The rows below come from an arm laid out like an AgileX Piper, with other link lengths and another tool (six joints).
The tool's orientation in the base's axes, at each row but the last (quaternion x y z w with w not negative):
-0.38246 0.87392 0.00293 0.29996
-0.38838 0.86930 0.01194 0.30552
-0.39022 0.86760 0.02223 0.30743
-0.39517 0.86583 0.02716 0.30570
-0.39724 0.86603 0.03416 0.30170
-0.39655 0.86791 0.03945 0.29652
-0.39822 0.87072 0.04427 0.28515
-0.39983 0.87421 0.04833 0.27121
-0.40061 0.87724 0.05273 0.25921
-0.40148 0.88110 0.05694 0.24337
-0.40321 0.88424 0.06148 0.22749
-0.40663 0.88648 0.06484 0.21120
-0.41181 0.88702 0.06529 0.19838
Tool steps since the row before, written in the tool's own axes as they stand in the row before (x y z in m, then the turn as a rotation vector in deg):
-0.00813 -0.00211 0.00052 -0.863 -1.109 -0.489
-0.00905 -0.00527 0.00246 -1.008 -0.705 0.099
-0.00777 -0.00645 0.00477 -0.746 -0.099 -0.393
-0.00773 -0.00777 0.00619 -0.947 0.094 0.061
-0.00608 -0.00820 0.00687 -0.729 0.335 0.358
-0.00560 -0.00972 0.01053 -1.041 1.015 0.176
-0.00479 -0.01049 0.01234 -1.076 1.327 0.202
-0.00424 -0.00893 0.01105 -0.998 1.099 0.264
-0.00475 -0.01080 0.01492 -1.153 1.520 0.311
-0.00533 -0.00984 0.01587 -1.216 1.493 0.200
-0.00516 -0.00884 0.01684 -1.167 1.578 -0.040
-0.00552 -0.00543 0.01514 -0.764 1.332 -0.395
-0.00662 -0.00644 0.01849 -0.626 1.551 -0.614
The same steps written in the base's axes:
0.00597 0.00405 0.00433 0.943 -0.324 1.104
0.00951 0.00300 0.00403 1.049 0.207 0.617
0.01085 0.00200 0.00171 0.243 0.317 0.749
0.01246 0.00162 0.00075 0.439 0.714 0.454
0.01227 0.00052 -0.00078 0.306 0.822 0.048
0.01486 0.00029 -0.00397 -0.107 1.438 0.255
0.01572 -0.00017 -0.00616 -0.301 1.681 0.205
0.01355 0.00015 -0.00602 -0.150 1.494 0.142
0.01663 0.00041 -0.00923 -0.354 1.896 0.131
0.01630 0.00171 -0.01042 -0.341 1.888 0.260
0.01544 0.00256 -0.01198 -0.517 1.841 0.445
0.01214 0.00458 -0.01100 -0.681 1.297 0.607
0.01424 0.00563 -0.01388 -0.992 1.281 0.741

